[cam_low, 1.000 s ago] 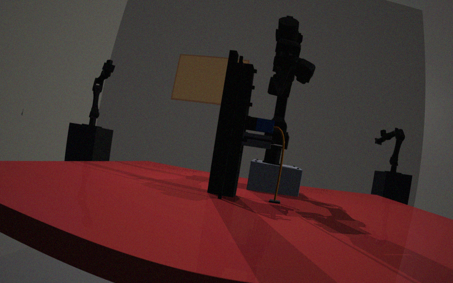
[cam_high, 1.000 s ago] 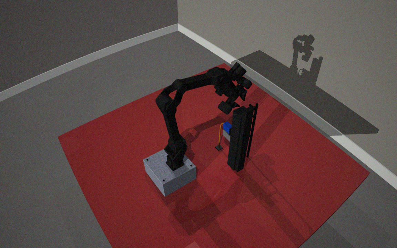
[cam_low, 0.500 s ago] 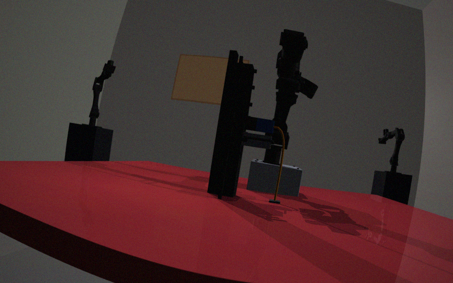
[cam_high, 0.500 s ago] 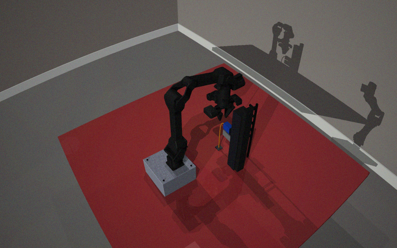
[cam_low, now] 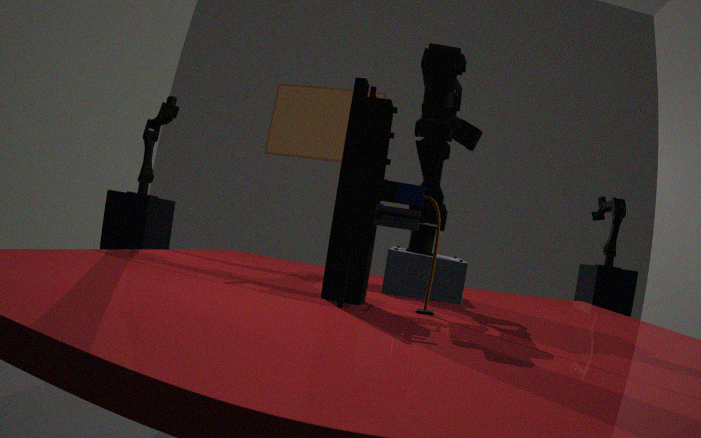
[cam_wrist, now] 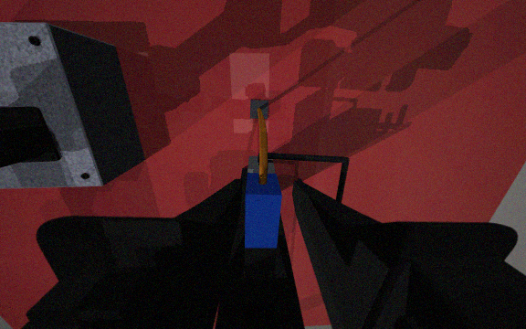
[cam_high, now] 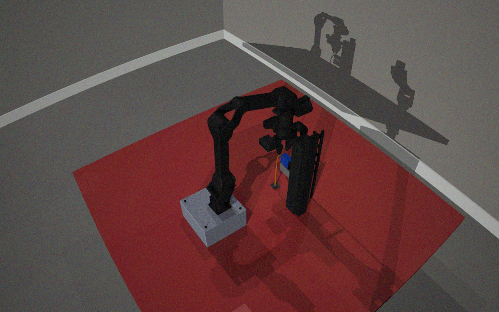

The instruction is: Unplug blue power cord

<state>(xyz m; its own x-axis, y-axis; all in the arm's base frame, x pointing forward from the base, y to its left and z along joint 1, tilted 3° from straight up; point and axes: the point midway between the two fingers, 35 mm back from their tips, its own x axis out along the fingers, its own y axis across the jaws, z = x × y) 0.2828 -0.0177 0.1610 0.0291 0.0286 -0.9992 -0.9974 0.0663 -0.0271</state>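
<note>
Right now the blue plug is 5 cm to the right of my gripper tip and 1 cm below it. Also, from my gripper tip: black power strip (1 cm behind, 12 cm to the right, 4 cm below).
</note>
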